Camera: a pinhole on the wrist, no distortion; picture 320 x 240 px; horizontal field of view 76.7 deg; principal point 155.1 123.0 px. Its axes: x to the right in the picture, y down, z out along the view. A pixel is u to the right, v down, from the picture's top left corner.
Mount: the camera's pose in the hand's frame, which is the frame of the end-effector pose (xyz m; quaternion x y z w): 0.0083 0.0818 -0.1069 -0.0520 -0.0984 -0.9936 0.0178
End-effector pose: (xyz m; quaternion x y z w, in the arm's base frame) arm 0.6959 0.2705 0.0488 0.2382 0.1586 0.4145 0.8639
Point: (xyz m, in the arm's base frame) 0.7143 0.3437 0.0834
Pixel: 81.4 226.0
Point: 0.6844 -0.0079 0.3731
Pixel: 309.6 185.1
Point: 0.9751 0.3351 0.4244
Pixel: 108.0 173.3
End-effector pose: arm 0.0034 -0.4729 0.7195 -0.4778 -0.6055 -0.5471 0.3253
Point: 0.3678 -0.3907 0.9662
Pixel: outside the picture
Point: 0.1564 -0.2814 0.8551
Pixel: 103.6 99.7
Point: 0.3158 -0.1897 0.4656
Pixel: 301.7 111.9
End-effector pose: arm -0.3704 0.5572 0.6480 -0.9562 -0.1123 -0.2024 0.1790
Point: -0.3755 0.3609 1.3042
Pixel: behind the camera
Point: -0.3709 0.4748 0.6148
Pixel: 249.1 155.1
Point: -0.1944 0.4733 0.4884
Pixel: 126.1 98.7
